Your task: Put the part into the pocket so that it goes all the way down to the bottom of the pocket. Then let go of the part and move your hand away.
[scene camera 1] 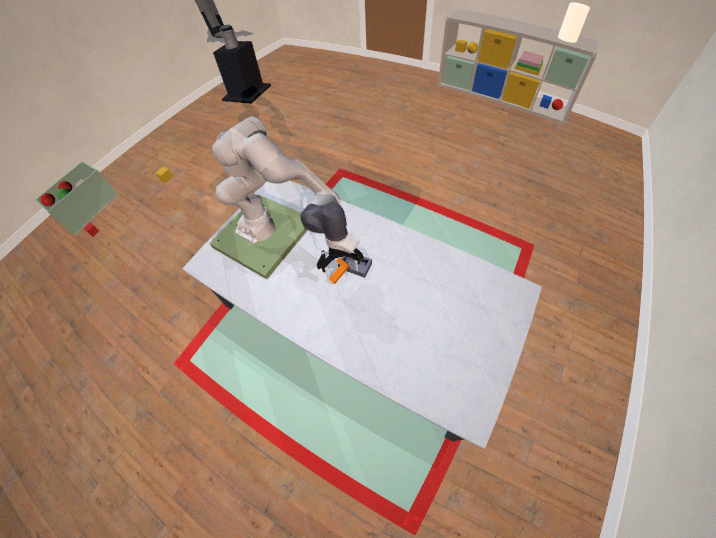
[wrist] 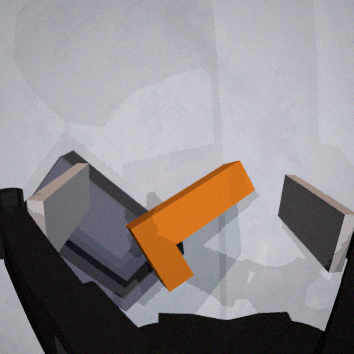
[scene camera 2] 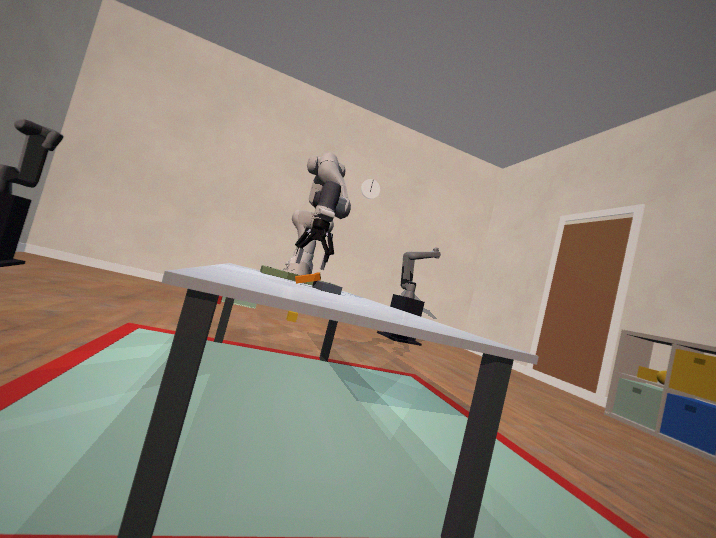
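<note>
The orange L-shaped part [scene camera 1: 336,273] [scene camera 2: 307,278] [wrist: 200,200] is on the left side of the dark grey pocket block [scene camera 1: 362,267] [scene camera 2: 328,287] [wrist: 110,210] in the scene camera 1 view. It is outside the pocket. In the wrist view its bend overlaps the block's near edge; whether it rests on that edge is unclear. My gripper [scene camera 1: 343,263] [scene camera 2: 310,258] [wrist: 187,190] is open and empty, above the table. In the wrist view the part shows between the fingers, and the left finger covers some of the block. The pocket's inside is partly hidden.
The white table [scene camera 1: 428,323] [scene camera 2: 376,315] bears the block and the part. The green base plate [scene camera 1: 254,257] [scene camera 2: 276,271] under my arm lies left of them in the scene camera 1 view. A shelf unit [scene camera 1: 518,28] stands far off by the wall.
</note>
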